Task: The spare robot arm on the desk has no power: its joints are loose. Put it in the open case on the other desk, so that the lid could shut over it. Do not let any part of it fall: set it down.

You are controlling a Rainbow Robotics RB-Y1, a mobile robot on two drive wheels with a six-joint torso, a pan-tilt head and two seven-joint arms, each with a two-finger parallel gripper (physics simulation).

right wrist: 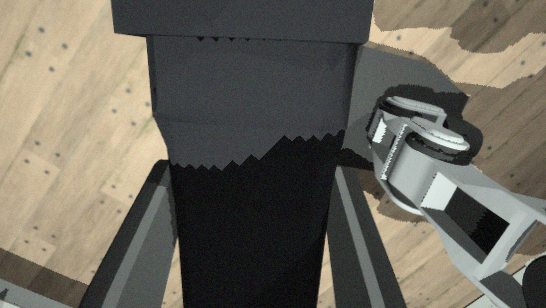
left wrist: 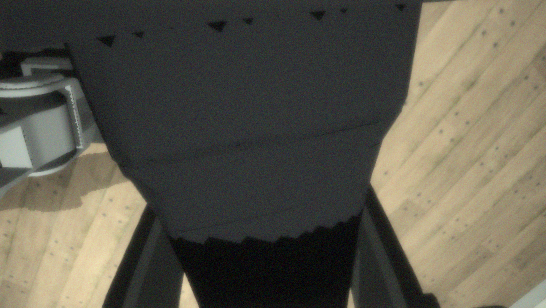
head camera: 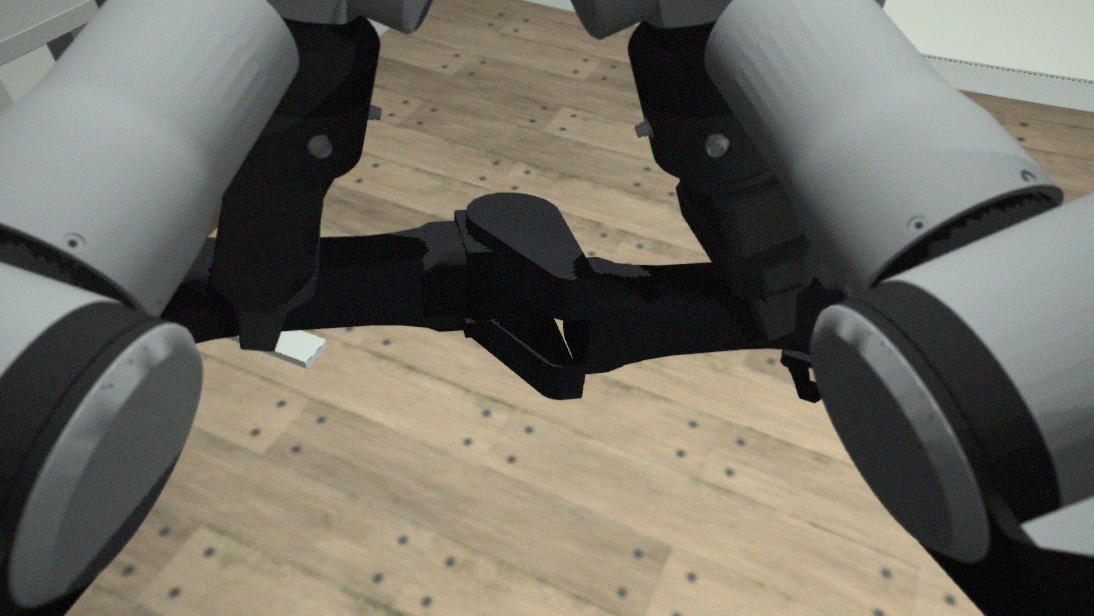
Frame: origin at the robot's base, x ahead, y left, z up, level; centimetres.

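Seen in the pictures: left gripper, fingertip midpoint: (head camera: 261, 309); right gripper, fingertip midpoint: (right wrist: 256, 180) (head camera: 758, 303).
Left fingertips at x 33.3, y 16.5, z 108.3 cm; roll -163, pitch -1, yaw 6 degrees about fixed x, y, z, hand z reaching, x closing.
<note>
A point is followed by its place in that frame.
The spare robot arm (head camera: 509, 229) (left wrist: 250, 95) (right wrist: 255, 85) is dark and hangs stretched sideways above the floor, with a thick bent joint at mid-span in the head view. My left gripper (head camera: 261, 325) {x 33.3, y 16.5, z 108.3 cm} (left wrist: 262, 177) {x 33.3, y 16.5, z 108.3 cm} is shut on its left-hand link. My right gripper (head camera: 774, 317) {x 32.9, y -16.8, z 107.8 cm} (right wrist: 256, 180) {x 32.9, y -16.8, z 107.8 cm} is shut on its right-hand link. The links stand between the fingers in both wrist views. A small dark end piece shows beside my right forearm in the head view. Both outer ends are partly hidden by my arms. The open case does not show in these views.
Wooden floor (head camera: 474, 497) {x 86.2, y 9.4, z 0.0 cm} lies below. A pale flat bar (head camera: 302, 348) shows near my left fingertips in the head view. A pale surface (head camera: 1018, 34) {x 230.5, y -155.7, z 19.4 cm} is at the top right, and a grey edge (head camera: 42, 26) {x 98.8, y 57.4, z 94.6 cm} at the top left. Grey jointed parts (left wrist: 47, 125) {x -7.2, y 2.3, z 66.0 cm} (right wrist: 415, 170) {x -7.3, y -1.3, z 66.4 cm} stand beside the held links.
</note>
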